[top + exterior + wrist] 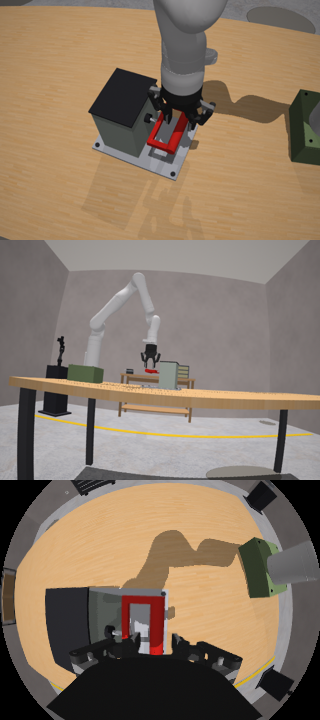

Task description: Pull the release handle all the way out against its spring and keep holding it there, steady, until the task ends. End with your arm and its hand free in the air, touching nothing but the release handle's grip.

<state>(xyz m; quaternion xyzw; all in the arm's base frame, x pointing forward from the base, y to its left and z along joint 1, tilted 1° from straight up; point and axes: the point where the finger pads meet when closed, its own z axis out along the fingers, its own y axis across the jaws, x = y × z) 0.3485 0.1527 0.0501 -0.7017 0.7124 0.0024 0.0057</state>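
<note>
The release handle lies 5 cm ahead of my hand and 4 cm below it. Also, from my hand: grey baseplate (9 cm ahead, 14 cm below).
</note>
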